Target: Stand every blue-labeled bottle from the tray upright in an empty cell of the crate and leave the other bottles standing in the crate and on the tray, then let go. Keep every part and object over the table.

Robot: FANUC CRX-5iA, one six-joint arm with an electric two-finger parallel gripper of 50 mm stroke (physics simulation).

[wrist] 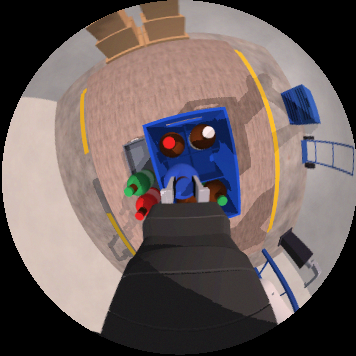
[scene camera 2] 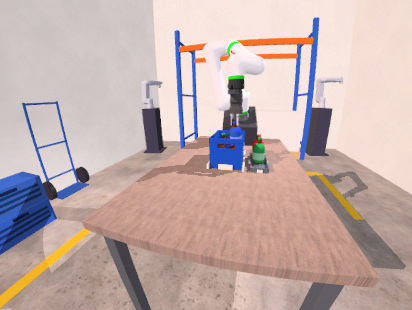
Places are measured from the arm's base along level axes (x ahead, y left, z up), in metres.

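Where they show: gripper, fingertip midpoint: (wrist: 183,182) (scene camera 2: 234,125); arm's base, origin of the base link: (scene camera 2: 240,116).
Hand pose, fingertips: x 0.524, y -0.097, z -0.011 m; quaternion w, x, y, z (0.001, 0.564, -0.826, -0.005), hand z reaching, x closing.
Observation:
Each offset is from my fingertips to the top centre of the thing. "*": to the spot under its first point. Level surfaces: height alone.
My gripper (scene camera 2: 234,120) (wrist: 183,182) is shut on the neck of the blue bottle @[0.009 m back, 0.009 m left, 0.026 m up] (scene camera 2: 235,132) (wrist: 180,173). The bottle looks upright over the middle left cell of the blue crate @[0.014 m back, 0.032 m right, 0.057 m down] (scene camera 2: 218,156) (wrist: 233,175) in the wrist view; its shoulder shows at rim height in the scene view and its base is hidden. Brown bottles with a red cap @[0.077 m ahead, 0.001 m left, 0.069 m down] (wrist: 171,145), a white cap @[0.065 m ahead, 0.090 m right, 0.069 m down] (wrist: 202,136) and a green cap @[0.107 m back, 0.065 m right, 0.069 m down] (wrist: 217,192) stand in the crate. Brown glass also shows under the fingers, mostly hidden. A green bottle @[0.011 m ahead, 0.152 m left, 0.072 m down] (scene camera 2: 258,152) (wrist: 140,183) and a red bottle @[0.065 m back, 0.163 m left, 0.072 m down] (wrist: 147,202) stand on the grey tray @[* 0.108 m ahead, 0.159 m left, 0.227 m down] (wrist: 134,156).
The tray is close beside the crate on the wooden table @[0.232 m down] (scene camera 2: 225,210). The middle right cell of the crate, in the wrist view, shows no bottle. A blue and orange rack frame (scene camera 2: 309,90) stands behind the table. A hand truck (scene camera 2: 51,145) stands on the floor.

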